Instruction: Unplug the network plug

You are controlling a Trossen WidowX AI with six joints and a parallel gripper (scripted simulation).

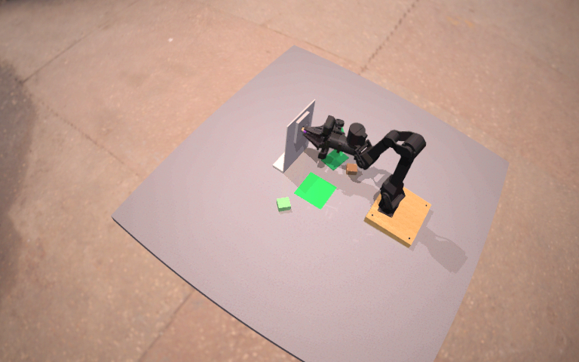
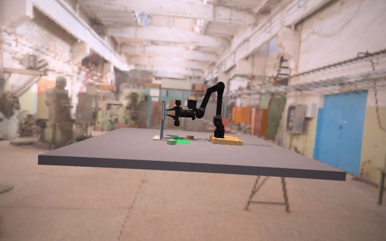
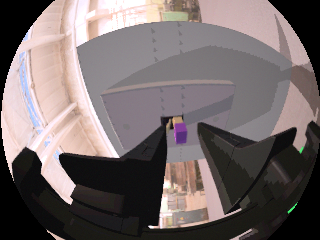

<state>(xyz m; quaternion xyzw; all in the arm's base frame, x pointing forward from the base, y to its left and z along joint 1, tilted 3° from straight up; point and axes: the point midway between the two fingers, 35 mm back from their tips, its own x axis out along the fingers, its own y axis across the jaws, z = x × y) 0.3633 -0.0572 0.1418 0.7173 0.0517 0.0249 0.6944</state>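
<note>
My gripper tip is 1 cm short of the purple plug and 1 cm below it. From my gripper tip the other things lie so: bright green marked square 11 cm behind, 9 cm to the left, 19 cm below; white upright panel 3 cm ahead, 1 cm to the right, 7 cm below; darker green square 12 cm behind, 9 cm to the right, 19 cm below.
</note>
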